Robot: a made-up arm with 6 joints. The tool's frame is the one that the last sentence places.
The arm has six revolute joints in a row. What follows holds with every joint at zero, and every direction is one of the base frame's. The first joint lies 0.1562 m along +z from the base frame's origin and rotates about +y. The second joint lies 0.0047 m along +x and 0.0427 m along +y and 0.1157 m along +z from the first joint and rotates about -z. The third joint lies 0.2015 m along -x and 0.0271 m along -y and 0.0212 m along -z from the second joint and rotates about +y. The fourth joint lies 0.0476 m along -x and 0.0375 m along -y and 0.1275 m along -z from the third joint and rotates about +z. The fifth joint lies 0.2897 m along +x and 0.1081 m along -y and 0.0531 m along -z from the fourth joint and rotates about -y. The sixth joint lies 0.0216 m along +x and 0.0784 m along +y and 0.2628 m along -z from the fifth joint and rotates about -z. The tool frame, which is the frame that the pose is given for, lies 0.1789 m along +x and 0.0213 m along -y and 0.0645 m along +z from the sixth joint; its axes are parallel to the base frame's.
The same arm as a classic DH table. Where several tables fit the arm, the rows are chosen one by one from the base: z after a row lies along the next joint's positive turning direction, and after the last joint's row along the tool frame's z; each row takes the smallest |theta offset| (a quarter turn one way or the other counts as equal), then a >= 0, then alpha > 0; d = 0 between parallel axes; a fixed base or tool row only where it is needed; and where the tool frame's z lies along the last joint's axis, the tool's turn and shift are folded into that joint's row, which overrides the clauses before.
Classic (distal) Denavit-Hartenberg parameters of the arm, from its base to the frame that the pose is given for. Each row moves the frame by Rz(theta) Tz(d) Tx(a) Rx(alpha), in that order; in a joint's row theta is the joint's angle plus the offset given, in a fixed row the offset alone. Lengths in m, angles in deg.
base (fixed): theta0 0.00; d 0.1562; a 0.0000; alpha -90.00
joint 1: theta0 0.00; d 0.0427; a 0.0047; alpha -90.00
joint 2: theta0 0.00; d -0.0945; a -0.2015; alpha 90.00
joint 3: theta0 0.00; d -0.0646; a -0.0476; alpha 90.00
joint 4: theta0 0.00; d -0.1806; a 0.2897; alpha 90.00
joint 5: theta0 0.00; d 0.0297; a 0.0216; alpha 90.00
joint 6: theta0 6.79; d 0.0000; a 0.1802; alpha 180.00
tool (fixed): theta0 6.79; d -0.1983; a 0.0000; alpha 0.00

